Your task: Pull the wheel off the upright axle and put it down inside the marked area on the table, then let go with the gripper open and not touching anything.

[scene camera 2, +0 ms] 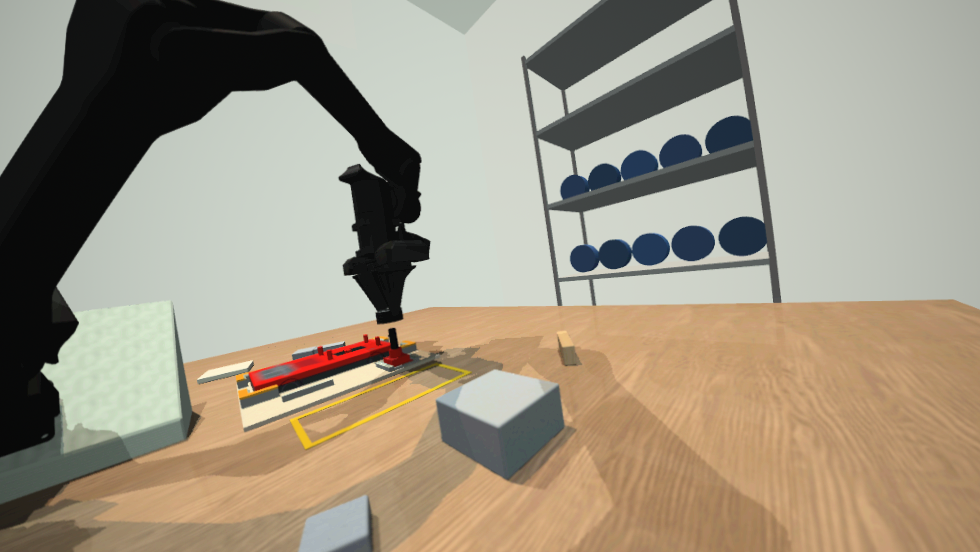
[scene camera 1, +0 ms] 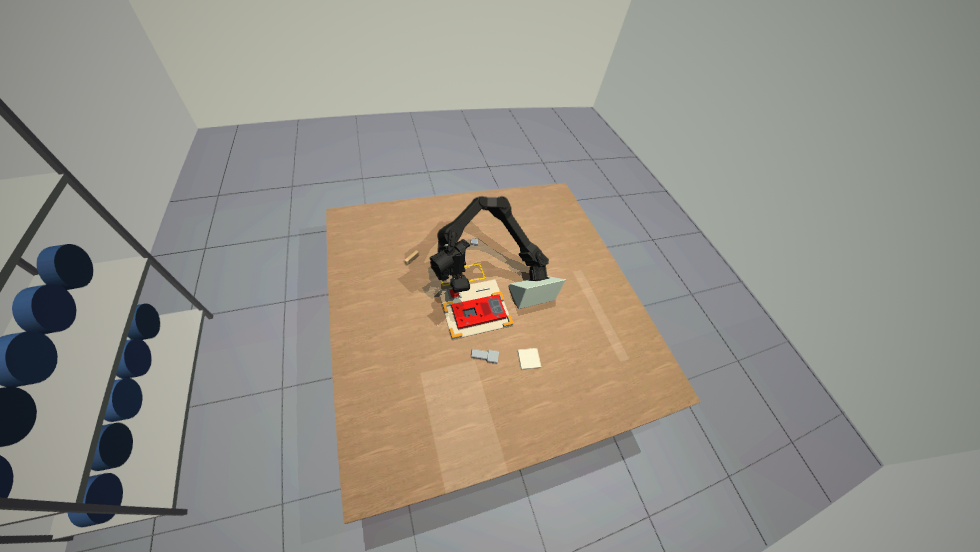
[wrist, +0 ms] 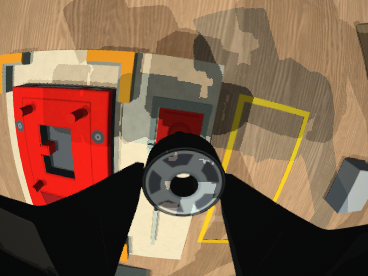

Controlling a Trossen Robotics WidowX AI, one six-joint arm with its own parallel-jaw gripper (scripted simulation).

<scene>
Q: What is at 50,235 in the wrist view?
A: My gripper.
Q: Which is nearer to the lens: the red fixture plate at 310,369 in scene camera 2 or the grey block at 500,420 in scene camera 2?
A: The grey block.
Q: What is my gripper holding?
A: A wheel.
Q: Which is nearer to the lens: the upright axle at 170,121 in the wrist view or the wheel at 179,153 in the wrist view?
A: The wheel.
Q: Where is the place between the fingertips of my gripper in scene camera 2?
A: At 389,315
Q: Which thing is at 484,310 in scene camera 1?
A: A red fixture plate.
</scene>
